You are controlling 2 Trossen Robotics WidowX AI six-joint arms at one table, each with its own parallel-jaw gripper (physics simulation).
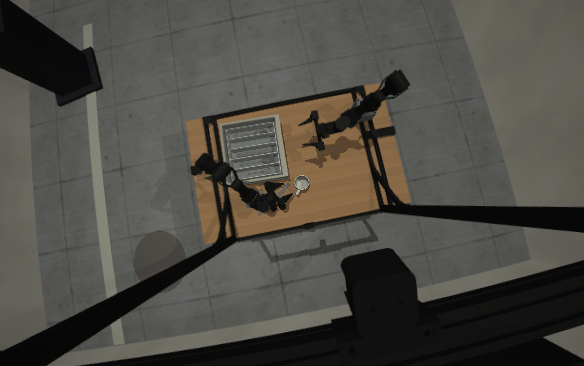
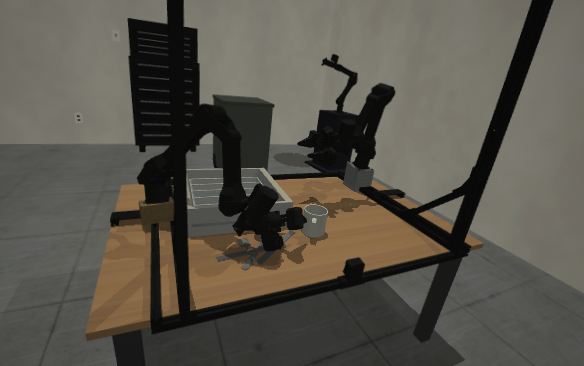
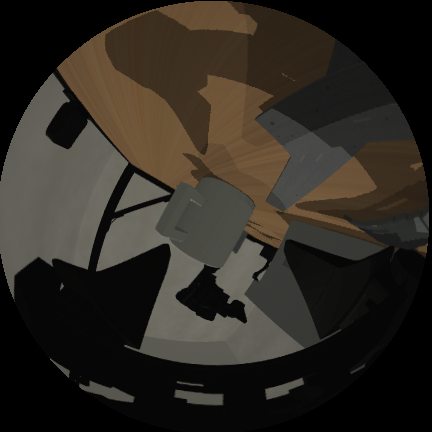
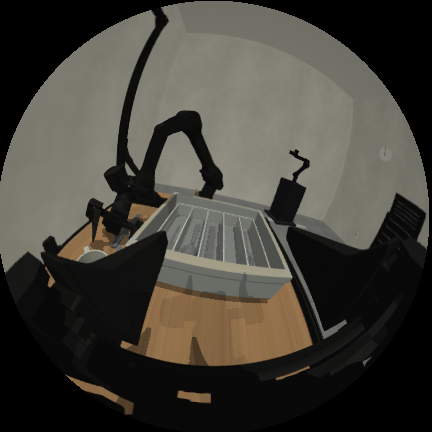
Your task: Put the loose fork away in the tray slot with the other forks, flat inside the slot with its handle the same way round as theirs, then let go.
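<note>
A pile of loose grey cutlery point(image 1: 285, 189) point(image 2: 232, 255) point(image 3: 306, 169) lies on the wooden table in front of the tray; I cannot tell which piece is the fork. The grey slotted tray point(image 1: 282, 145) point(image 2: 207, 221) point(image 4: 225, 268) holds sorted cutlery in several slots. My left gripper point(image 1: 282, 192) point(image 2: 283, 230) point(image 3: 228, 248) is open and empty, low over the pile's mug-side end, fingers on either side of it. My right gripper point(image 1: 309, 133) point(image 2: 310, 147) point(image 4: 228, 235) is open and empty, well above the table, facing the tray.
A white mug point(image 1: 301, 182) point(image 2: 315, 219) point(image 3: 209, 219) point(image 4: 90, 254) stands upright just beside the left gripper. A black frame rail point(image 2: 399, 266) runs round the table, with a small black block point(image 2: 353, 269) on its front bar. A grey cabinet point(image 2: 243, 127) stands behind the table.
</note>
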